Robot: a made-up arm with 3 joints. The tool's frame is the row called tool. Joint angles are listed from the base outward. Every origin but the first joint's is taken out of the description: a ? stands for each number. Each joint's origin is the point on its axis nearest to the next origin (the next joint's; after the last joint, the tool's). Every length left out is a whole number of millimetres.
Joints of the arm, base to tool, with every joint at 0 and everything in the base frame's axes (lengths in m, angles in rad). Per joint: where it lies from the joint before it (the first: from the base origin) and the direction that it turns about. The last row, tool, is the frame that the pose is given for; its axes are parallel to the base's.
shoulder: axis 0 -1 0 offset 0.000 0.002 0.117
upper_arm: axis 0 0 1 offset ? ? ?
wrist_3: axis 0 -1 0 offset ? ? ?
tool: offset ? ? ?
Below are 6 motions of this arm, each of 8 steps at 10 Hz.
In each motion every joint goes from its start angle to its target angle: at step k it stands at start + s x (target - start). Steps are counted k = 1, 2, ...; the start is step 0. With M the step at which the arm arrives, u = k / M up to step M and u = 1 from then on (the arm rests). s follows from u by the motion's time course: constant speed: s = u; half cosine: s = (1 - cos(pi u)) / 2; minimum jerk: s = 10 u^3 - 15 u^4 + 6 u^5.
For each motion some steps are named. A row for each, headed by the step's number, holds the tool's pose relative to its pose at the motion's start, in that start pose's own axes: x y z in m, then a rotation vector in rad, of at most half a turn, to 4 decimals.
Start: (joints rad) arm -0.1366 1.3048 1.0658
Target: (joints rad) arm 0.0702 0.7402 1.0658
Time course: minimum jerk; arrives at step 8
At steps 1, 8:
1: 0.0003 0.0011 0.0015 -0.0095 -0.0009 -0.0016
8: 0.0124 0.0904 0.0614 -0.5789 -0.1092 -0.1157

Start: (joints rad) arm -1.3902 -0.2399 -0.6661
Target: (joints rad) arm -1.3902 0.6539 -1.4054
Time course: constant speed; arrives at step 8
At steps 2, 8:
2: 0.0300 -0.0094 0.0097 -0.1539 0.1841 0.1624
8: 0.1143 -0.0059 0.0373 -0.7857 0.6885 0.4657

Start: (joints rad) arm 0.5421 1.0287 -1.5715
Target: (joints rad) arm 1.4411 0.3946 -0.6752
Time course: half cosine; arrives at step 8
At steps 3, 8:
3: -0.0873 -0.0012 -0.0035 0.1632 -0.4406 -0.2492
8: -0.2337 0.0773 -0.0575 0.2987 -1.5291 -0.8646

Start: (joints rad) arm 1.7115 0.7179 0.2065
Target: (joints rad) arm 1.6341 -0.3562 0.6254
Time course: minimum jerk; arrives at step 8
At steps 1, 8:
1: -0.0025 0.0015 0.0005 -0.0028 -0.0058 -0.0170
8: -0.0779 0.1599 0.0210 -0.4220 -0.2979 -0.9918

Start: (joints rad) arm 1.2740 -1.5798 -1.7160
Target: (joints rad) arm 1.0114 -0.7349 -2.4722
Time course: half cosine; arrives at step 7
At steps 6, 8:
6: 0.0011 -0.0831 0.0897 -0.6005 0.7737 -0.6095
8: -0.0003 -0.0860 0.0954 -0.6219 0.8146 -0.6534

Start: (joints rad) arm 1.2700 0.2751 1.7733
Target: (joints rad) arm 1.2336 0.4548 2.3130
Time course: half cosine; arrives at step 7
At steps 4, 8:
4: -0.0204 -0.0179 -0.0013 0.1003 -0.3085 -0.0464
8: -0.0355 -0.0286 -0.0055 0.1557 -0.5042 -0.0943

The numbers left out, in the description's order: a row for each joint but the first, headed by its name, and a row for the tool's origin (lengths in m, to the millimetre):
upper_arm: 0.207 0.000 -0.075
wrist_3: -0.116 -0.127 0.000
tool: 0.043 0.000 0.041

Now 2 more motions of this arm.
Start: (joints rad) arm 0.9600 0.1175 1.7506
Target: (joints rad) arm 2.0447 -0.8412 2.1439
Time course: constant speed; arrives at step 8
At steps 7, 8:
7: -0.0001 0.1649 -0.0038 -0.8533 -1.2548 -0.0060
8: 0.0054 0.1897 -0.0170 -0.9868 -1.4123 -0.0561

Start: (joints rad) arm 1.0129 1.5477 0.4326
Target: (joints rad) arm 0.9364 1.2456 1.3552
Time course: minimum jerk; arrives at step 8
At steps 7, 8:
7: -0.0857 0.0509 0.0119 -0.1894 -0.8876 -0.2538
8: -0.0870 0.0521 0.0117 -0.1946 -0.9016 -0.2568

